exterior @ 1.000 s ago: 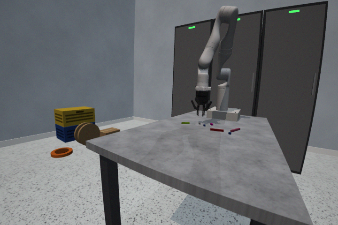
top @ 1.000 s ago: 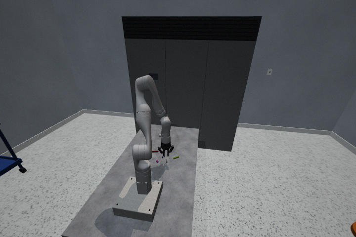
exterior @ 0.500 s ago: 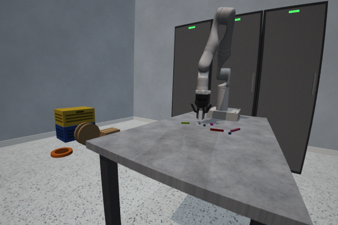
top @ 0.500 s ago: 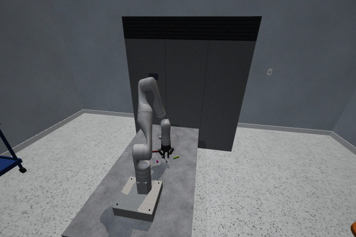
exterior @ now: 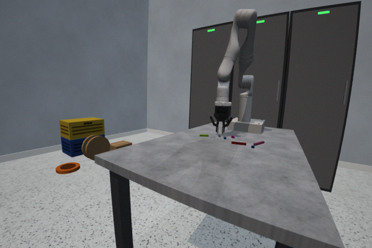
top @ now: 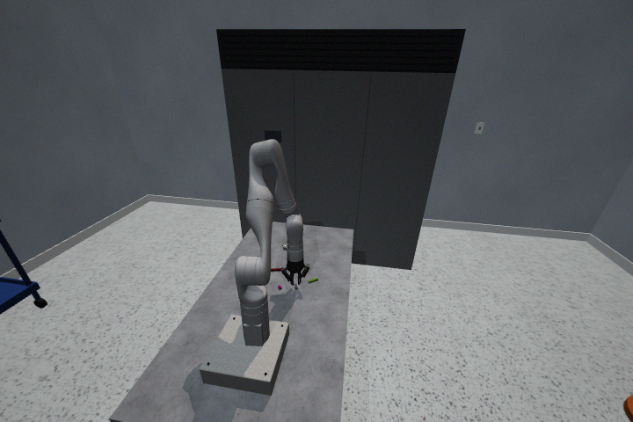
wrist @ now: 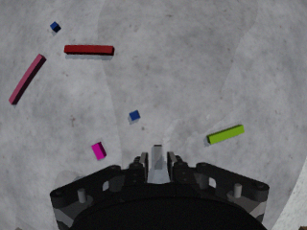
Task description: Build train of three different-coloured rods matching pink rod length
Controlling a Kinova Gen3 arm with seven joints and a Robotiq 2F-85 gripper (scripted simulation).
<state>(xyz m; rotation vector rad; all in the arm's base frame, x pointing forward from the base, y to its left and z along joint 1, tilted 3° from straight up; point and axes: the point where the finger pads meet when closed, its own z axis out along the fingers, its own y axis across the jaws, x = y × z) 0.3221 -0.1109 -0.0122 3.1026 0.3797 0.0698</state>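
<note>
Right now the grey rod is 3 cm below my hand. Also, from my hand: magenta rod: 1 cm behind, 8 cm to the left, 3 cm below; red rod: 12 cm ahead, 12 cm to the left, 3 cm below; lime rod: 5 cm ahead, 8 cm to the right, 3 cm below.
</note>
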